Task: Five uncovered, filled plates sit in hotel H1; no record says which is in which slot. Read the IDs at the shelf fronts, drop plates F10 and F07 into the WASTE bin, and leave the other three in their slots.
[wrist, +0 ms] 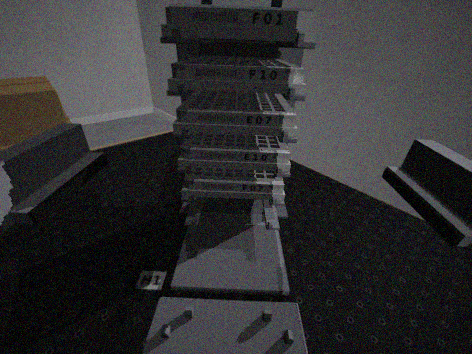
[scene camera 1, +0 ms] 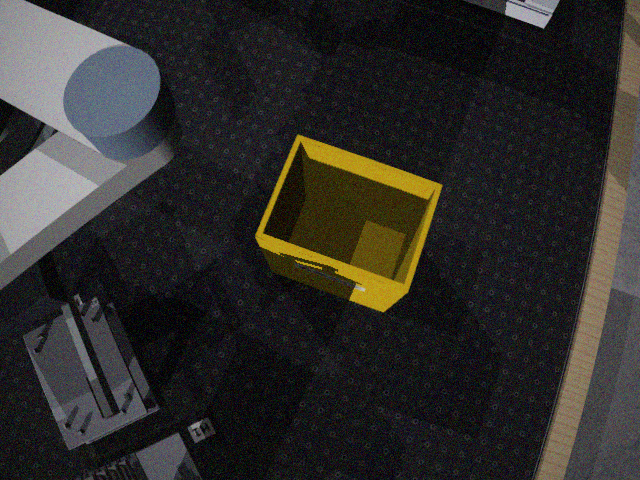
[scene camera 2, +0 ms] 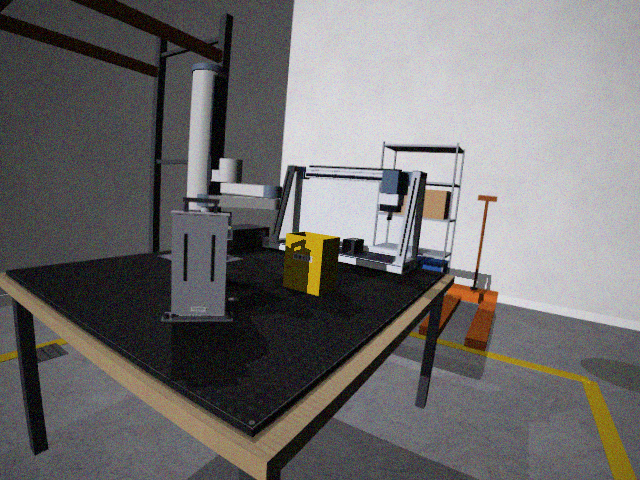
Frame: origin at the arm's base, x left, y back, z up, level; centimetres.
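Seen in the pictures: gripper, between the fingertips: [wrist: 244, 150] [scene camera 1: 44, 447].
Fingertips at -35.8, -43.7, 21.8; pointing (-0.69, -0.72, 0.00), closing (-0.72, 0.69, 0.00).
A point is followed by its place in that frame, as x, y, z.
Hotel H1 [scene camera 2: 199, 289] @[-49.1, -59.2, 9.2] [wrist: 225, 272] @[-39.2, -49.2, 2.1] is a grey tower; its back faces scene camera 2. In the wrist view its dim shelf fronts read, from the top, F01 [wrist: 267, 19] @[-39.7, -46.5, 27.4], F10 [wrist: 263, 74] @[-39.8, -46.5, 24.7], E07 [wrist: 259, 120] @[-39.8, -46.5, 21.8], E10 [wrist: 256, 157] @[-39.8, -46.4, 19.0] and a faint lowest one that looks like F07 [wrist: 252, 188] @[-39.7, -46.5, 16.2]. The plates' wells show in part. My gripper [wrist: 244, 150] @[-35.8, -43.7, 21.8] is open and empty, its fingers wide apart to either side of the stack and short of it. The yellow WASTE bin [scene camera 1: 369, 165] @[2.7, -64.9, 21.0] [scene camera 2: 312, 273] @[-8.6, -69.2, 8.8] stands upright; its visible inside holds no plate.
A low pegged stand [scene camera 1: 56, 377] @[-31.9, -35.2, 7.3] [wrist: 225, 335] @[-33.6, -42.4, 7.3] lies before the hotel, near the H1 tag [scene camera 1: 200, 429] @[-31.8, -54.5, 1.3] [wrist: 151, 280] @[-31.8, -54.6, 1.3]. My arm [scene camera 1: 111, 93] @[-4.7, -45.4, 38.0] [scene camera 2: 242, 189] @[-6.3, -31.5, 35.7] reaches over the table. A gantry machine [scene camera 2: 413, 222] @[56.0, -84.7, 26.3] stands beyond the bin. The table has a wooden edge [scene camera 1: 584, 335] @[-2.6, -102.3, 0.0].
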